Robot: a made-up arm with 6 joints.
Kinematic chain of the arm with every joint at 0, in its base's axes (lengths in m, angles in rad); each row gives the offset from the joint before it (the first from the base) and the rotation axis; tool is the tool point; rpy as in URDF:
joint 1: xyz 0 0 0.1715 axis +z
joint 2: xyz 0 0 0 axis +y
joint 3: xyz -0.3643 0 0.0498 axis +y
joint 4: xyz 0.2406 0 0.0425 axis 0.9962 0 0.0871
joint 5: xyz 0 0 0 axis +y
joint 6: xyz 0.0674 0 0.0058 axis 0.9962 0 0.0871
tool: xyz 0 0 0 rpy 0 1.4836 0
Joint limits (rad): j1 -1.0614..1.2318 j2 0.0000..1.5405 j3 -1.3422..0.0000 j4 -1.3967..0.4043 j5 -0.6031..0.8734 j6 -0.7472..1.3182
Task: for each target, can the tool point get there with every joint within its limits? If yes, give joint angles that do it. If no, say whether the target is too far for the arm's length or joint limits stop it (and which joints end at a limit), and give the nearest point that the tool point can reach.
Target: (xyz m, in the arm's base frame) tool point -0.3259 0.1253 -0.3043
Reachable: no: joint limits stop it (at a limit: joint 2, joint 3, joint 5) | nearest point -0.0709 0.0273 0.2159 | short by 0.588 m
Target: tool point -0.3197 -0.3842 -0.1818
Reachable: no: joint limits stop it (at a limit: joint 2, joint 3, joint 5) | nearest point -0.0486 -0.0584 0.2159 | short by 0.581 m
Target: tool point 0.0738 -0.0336 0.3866
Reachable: yes | joints -0.4400 0.7945 -0.3243 -0.0612 -0.2567 0.9740
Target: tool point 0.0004 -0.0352 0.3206
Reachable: yes | joints -0.3007 0.6381 -0.2032 -0.8473 0.7200 0.4777
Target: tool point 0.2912 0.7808 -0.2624
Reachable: no: too far | nearest point 0.0904 0.2423 0.3159 | short by 0.815 m
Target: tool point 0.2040 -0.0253 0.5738
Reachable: yes | joints -0.0034 1.1722 -1.2353 -0.8984 0.4816 0.1794
